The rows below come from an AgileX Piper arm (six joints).
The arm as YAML. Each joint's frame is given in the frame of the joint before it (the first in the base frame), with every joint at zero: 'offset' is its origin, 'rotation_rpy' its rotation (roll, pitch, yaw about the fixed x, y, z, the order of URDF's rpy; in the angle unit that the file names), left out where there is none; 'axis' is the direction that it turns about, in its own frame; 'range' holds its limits. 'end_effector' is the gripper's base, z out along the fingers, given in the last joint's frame.
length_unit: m
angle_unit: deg
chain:
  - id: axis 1
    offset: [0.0, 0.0, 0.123]
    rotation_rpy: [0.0, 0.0, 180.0]
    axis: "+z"
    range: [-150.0, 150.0]
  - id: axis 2
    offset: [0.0, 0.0, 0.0]
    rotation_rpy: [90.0, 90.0, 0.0]
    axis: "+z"
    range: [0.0, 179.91]
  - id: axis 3
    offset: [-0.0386, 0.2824, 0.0]
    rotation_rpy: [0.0, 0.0, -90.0]
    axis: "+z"
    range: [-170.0, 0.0]
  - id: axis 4
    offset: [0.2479, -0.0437, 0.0]
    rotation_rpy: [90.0, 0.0, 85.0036]
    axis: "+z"
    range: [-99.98, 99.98]
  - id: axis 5
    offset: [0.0, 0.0, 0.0]
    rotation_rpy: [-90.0, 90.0, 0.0]
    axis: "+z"
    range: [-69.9, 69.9]
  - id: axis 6
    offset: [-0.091, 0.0, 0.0]
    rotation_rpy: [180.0, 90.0, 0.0]
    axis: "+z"
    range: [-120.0, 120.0]
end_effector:
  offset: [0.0, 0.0, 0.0]
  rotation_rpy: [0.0, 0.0, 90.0]
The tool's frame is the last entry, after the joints.
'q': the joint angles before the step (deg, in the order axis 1, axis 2, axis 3, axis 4, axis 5, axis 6). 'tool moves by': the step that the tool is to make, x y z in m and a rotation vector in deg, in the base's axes. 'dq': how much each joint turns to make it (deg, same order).
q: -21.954, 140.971, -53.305, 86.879, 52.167, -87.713
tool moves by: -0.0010, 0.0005, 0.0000, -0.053, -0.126, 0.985
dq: 0.009, 0.000, 0.003, -0.854, 0.114, -0.186
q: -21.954, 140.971, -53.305, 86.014, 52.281, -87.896
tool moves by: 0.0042, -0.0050, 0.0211, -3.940, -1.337, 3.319
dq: 0.006, -4.736, -0.004, -5.664, -2.293, 2.971
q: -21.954, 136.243, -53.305, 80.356, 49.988, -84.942
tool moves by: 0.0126, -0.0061, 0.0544, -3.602, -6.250, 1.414
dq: 0.003, -10.209, -0.001, -4.253, 0.094, 4.061
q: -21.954, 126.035, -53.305, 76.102, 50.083, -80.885
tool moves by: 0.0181, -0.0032, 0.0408, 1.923, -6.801, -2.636
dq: -0.004, -5.227, -2.418, 3.141, 3.102, 1.813
